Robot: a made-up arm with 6 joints. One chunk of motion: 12 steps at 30 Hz.
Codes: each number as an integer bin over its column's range. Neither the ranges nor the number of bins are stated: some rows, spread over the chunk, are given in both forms.
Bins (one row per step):
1: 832 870 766 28 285 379
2: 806 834 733 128 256 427
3: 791 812 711 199 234 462
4: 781 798 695 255 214 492
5: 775 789 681 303 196 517
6: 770 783 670 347 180 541
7: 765 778 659 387 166 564
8: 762 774 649 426 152 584
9: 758 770 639 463 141 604
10: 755 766 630 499 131 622
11: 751 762 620 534 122 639
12: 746 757 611 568 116 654
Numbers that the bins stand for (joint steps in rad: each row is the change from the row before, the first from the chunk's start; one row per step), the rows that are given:
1: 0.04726 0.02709 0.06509 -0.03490 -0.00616 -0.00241
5: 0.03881 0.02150 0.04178 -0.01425 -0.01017 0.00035
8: 0.03689 0.02046 0.03300 -0.00502 -0.01215 0.00169
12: 0.03452 0.01929 0.02258 0.00564 -0.01377 0.00309
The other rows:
2: 0.04341 0.02460 0.05604 -0.02739 -0.00747 -0.00145
3: 0.04119 0.02308 0.05001 -0.02206 -0.00846 -0.00075
4: 0.03970 0.02212 0.04562 -0.01786 -0.00936 -0.00015
6: 0.03807 0.02108 0.03876 -0.01095 -0.01089 0.00083
7: 0.03733 0.02074 0.03575 -0.00795 -0.01152 0.00129
9: 0.03630 0.02018 0.03026 -0.00224 -0.01265 0.00209
10: 0.03585 0.01991 0.02779 0.00046 -0.01310 0.00245
11: 0.03526 0.01963 0.02505 0.00309 -0.01350 0.00279

